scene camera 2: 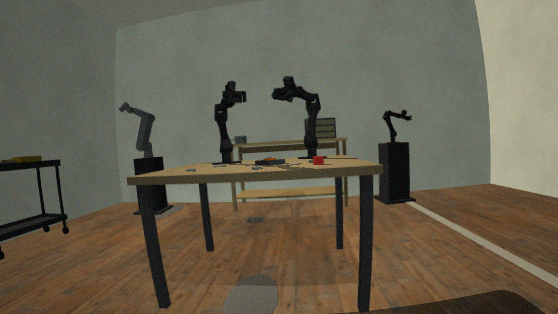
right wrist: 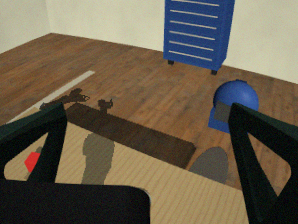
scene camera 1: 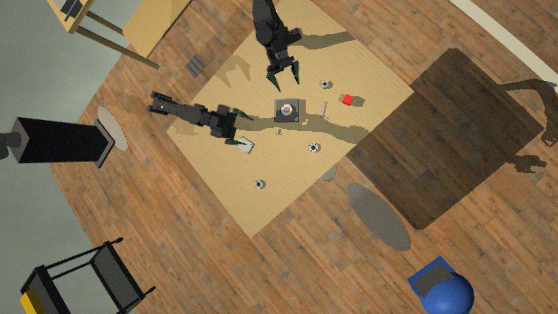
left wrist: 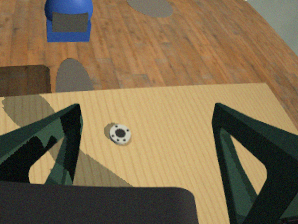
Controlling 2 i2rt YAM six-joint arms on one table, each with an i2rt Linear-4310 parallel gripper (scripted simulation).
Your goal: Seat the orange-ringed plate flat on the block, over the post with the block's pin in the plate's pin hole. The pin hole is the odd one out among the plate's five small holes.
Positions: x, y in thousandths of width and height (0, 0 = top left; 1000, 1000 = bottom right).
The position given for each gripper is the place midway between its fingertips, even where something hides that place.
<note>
In view: the left gripper (left wrist: 495, 502) and the right gripper (right wrist: 495, 502).
</note>
